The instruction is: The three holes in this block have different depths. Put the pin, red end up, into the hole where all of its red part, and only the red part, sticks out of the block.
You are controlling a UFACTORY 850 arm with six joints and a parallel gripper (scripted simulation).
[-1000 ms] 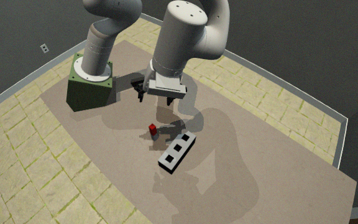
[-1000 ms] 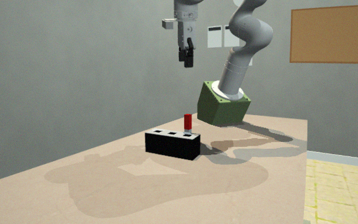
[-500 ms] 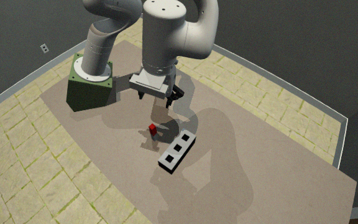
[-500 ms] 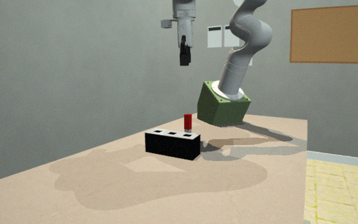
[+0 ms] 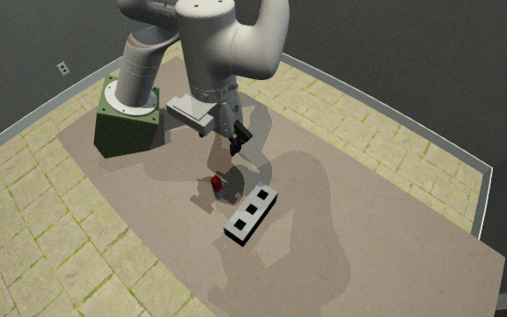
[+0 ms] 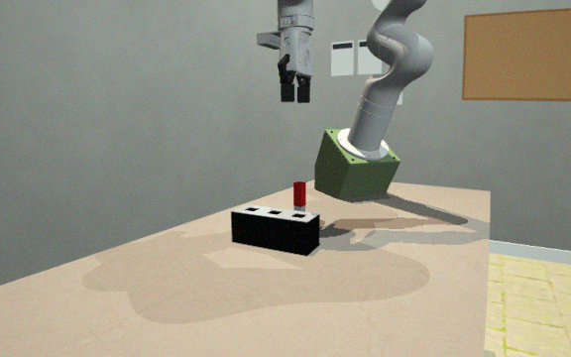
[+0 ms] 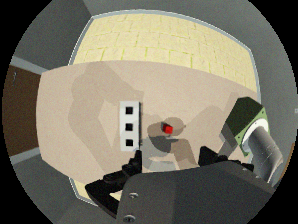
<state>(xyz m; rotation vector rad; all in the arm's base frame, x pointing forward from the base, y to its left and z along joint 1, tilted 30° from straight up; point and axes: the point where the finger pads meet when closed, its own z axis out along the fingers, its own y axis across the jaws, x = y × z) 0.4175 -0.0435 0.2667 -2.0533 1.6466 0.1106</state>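
Right now my hand is 24 cm above the pin, 3 cm past it and 1 cm to the left of it. Also, from my hand: black block: 29 cm below, 10 cm ahead, 2 cm to the left.
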